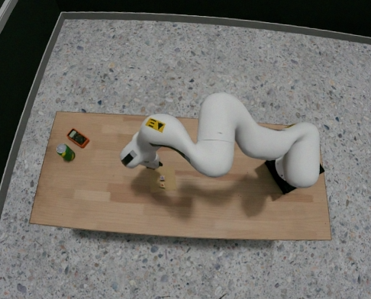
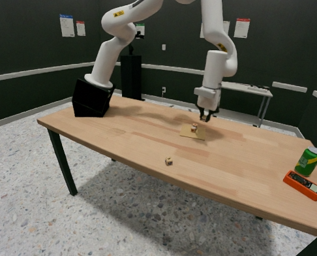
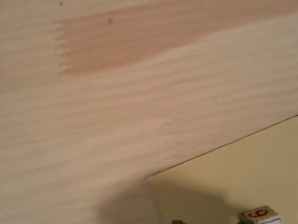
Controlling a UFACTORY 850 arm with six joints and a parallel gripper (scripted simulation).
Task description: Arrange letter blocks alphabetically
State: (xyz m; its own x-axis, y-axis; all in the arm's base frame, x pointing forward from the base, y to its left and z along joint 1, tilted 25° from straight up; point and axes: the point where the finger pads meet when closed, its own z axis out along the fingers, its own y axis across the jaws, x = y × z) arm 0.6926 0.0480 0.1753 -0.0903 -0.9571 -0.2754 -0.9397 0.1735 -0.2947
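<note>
My gripper is now 12 cm above the tan mat, 6 cm past it and 3 cm to the right of it. Also, from my hand: green can (49 cm ahead, 6 cm below, 1 cm to the right); orange meter (47 cm ahead, 12 cm to the right, 11 cm below).
</note>
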